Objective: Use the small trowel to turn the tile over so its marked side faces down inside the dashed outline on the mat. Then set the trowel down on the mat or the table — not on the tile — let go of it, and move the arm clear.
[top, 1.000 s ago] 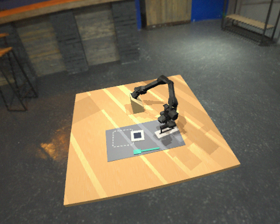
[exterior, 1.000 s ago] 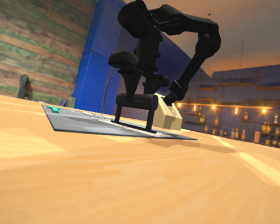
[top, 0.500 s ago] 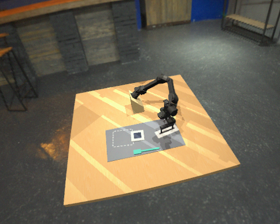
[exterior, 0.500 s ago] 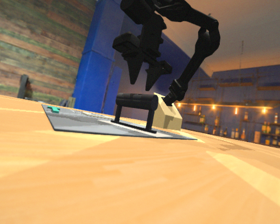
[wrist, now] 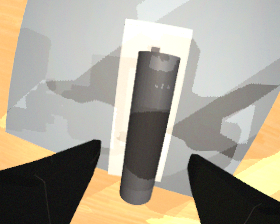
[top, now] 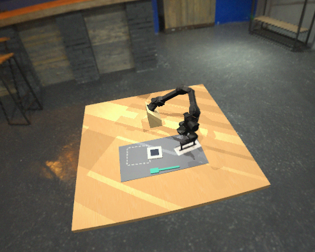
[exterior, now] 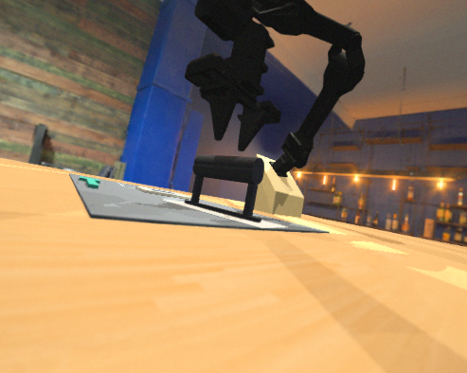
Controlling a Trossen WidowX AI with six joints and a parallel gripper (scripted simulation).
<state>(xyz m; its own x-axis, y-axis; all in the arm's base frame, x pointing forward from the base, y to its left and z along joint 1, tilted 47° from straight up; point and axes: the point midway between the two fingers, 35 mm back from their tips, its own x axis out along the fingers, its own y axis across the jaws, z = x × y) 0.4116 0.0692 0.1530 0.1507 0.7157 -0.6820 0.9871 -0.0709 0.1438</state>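
The trowel is 2 cm to the right of my gripper tip and 7 cm below it. Also, from my gripper tip: grey mat 2 cm behind, 22 cm to the right, 13 cm below; then tile 5 cm behind, 26 cm to the right, 10 cm below; then teal flat tool 11 cm ahead, 26 cm to the right, 10 cm below.
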